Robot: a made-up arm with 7 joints. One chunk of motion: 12 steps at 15 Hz.
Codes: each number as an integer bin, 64 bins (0 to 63) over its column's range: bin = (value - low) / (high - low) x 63, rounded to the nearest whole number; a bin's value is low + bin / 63 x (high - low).
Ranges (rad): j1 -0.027..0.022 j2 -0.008..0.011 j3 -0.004..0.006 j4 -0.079..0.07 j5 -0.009..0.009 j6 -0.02..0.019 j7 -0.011..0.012
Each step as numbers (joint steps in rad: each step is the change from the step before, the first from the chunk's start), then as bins.
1 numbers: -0.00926 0.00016 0.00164 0.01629 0.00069 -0.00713 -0.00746
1 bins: 23 27 36 40 34 21 10
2 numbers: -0.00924 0.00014 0.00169 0.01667 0.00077 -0.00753 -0.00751
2 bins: 23 27 36 40 34 20 10
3 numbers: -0.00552 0.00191 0.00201 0.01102 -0.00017 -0.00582 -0.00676
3 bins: 28 33 38 38 31 23 12
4 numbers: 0.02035 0.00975 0.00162 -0.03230 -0.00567 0.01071 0.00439
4 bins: 61 59 35 20 12 50 42
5 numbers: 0.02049 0.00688 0.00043 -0.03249 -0.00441 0.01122 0.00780
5 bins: 61 49 28 20 16 50 51
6 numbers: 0.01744 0.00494 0.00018 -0.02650 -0.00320 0.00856 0.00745
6 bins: 57 43 26 22 20 46 51
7 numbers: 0.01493 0.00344 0.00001 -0.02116 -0.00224 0.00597 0.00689
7 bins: 54 38 25 24 24 42 49
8 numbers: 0.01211 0.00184 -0.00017 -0.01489 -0.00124 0.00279 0.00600
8 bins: 50 33 24 27 27 37 47
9 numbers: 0.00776 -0.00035 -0.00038 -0.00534 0.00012 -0.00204 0.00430
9 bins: 45 25 23 31 32 29 42
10 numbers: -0.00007 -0.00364 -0.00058 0.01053 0.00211 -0.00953 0.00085
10 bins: 35 14 22 38 39 17 32
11 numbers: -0.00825 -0.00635 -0.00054 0.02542 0.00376 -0.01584 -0.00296
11 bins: 24 5 22 44 45 7 22
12 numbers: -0.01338 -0.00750 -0.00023 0.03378 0.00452 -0.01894 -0.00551
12 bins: 18 2 24 48 47 2 15
